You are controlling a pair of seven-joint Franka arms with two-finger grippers.
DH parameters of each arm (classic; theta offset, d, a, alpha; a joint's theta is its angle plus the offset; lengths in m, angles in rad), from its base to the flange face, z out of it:
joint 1: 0 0.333 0 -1.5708
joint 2: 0 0 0 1.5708
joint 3: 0 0.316 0.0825 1.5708
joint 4: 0 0 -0.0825 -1.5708
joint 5: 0 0.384 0 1.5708
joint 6: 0 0 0.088 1.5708
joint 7: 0 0.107 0 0
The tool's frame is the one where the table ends.
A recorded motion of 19 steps. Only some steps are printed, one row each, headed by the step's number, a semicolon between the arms.
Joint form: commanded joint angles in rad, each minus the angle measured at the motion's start. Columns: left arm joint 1, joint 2, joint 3, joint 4, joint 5, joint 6, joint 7; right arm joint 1, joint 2, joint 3, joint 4, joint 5, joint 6, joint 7.
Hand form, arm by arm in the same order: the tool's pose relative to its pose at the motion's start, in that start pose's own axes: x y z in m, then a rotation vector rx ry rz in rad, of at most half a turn. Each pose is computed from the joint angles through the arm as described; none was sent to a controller.
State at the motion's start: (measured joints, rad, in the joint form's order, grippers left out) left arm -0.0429 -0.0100 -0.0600 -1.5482 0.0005 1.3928 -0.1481; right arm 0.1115 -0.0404 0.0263 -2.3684 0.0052 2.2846 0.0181
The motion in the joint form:
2: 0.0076 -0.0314 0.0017 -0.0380 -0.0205 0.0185 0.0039; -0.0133 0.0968 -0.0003 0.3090 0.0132 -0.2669 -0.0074
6: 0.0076 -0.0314 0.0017 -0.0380 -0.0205 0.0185 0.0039; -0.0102 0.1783 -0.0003 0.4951 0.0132 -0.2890 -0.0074
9: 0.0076 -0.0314 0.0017 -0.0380 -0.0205 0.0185 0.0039; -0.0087 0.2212 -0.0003 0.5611 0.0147 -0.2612 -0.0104
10: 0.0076 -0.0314 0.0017 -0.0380 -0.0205 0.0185 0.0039; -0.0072 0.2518 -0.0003 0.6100 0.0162 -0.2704 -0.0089
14: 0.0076 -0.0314 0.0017 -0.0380 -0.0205 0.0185 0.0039; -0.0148 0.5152 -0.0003 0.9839 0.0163 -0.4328 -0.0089
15: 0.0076 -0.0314 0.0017 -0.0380 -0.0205 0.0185 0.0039; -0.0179 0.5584 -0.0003 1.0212 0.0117 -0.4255 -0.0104
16: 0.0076 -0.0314 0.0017 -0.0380 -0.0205 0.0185 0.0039; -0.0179 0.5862 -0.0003 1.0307 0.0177 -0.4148 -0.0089
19: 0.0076 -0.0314 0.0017 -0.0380 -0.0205 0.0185 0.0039; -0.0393 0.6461 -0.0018 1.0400 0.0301 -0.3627 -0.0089
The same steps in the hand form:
2: -0.0076 -0.0031 0.0005 -0.0213 0.0089 -0.0022; 0.0570 0.0052 -0.0652 0.0150 -0.0548 0.0111
6: -0.0076 -0.0031 0.0005 -0.0213 0.0089 -0.0022; 0.1010 0.0033 -0.1042 0.0183 0.0277 0.0071
9: -0.0076 -0.0031 0.0005 -0.0213 0.0089 -0.0022; 0.1208 0.0023 -0.1128 0.0212 0.0786 0.0034
10: -0.0076 -0.0031 0.0005 -0.0213 0.0089 -0.0022; 0.1319 0.0014 -0.1169 0.0237 0.0876 0.0039
14: -0.0076 -0.0031 0.0005 -0.0213 0.0089 -0.0022; 0.2035 0.0075 -0.1101 0.0308 0.0359 0.0108
15: -0.0076 -0.0031 0.0005 -0.0213 0.0089 -0.0022; 0.2142 0.0104 -0.0987 0.0274 0.0374 0.0119
16: -0.0076 -0.0031 0.0005 -0.0213 0.0089 -0.0022; 0.2198 0.0101 -0.0847 0.0337 0.0297 0.0156
19: -0.0076 -0.0031 0.0005 -0.0213 0.0089 -0.0022; 0.2319 0.0260 -0.0512 0.0462 0.0317 0.0443

